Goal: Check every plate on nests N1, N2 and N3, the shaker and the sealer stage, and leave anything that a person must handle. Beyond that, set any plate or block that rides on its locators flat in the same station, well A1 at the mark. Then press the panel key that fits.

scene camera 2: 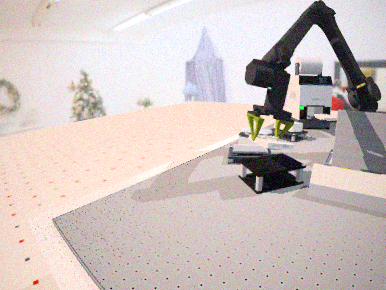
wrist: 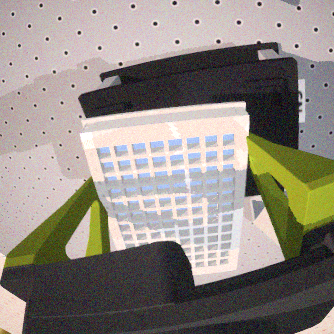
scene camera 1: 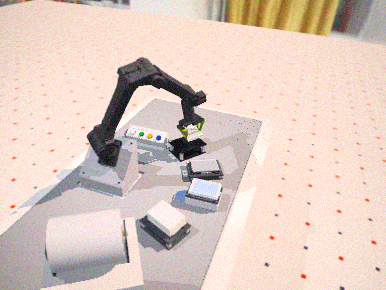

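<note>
My gripper [scene camera 1: 193, 133] [scene camera 2: 266, 138] [wrist: 168, 161] is shut on a white multi-well plate [scene camera 1: 194, 131] [wrist: 172, 187], gripping its two sides. The plate hangs over the near part of a black raised station [scene camera 1: 188, 149] [scene camera 2: 272, 162] [wrist: 195, 82] with pale corner posts. A label beside the station is partly hidden and unreadable. A pale plate [scene camera 1: 206, 166] [scene camera 2: 251, 149] sits on a dark nest beside it. A bluish-white plate [scene camera 1: 205, 188] sits on a pale station [scene camera 1: 202, 202] with a blue part. A thick white block [scene camera 1: 167, 217] [scene camera 2: 296, 126] sits on a dark nest [scene camera 1: 167, 239].
The key panel [scene camera 1: 147, 141] [scene camera 2: 345, 184] has white, green, yellow and blue keys and stands near the black station and the arm's base [scene camera 1: 111, 175]. A large machine with a white roll [scene camera 1: 87, 242] [scene camera 2: 309, 66] stands at the opposite end; a green light shows on it.
</note>
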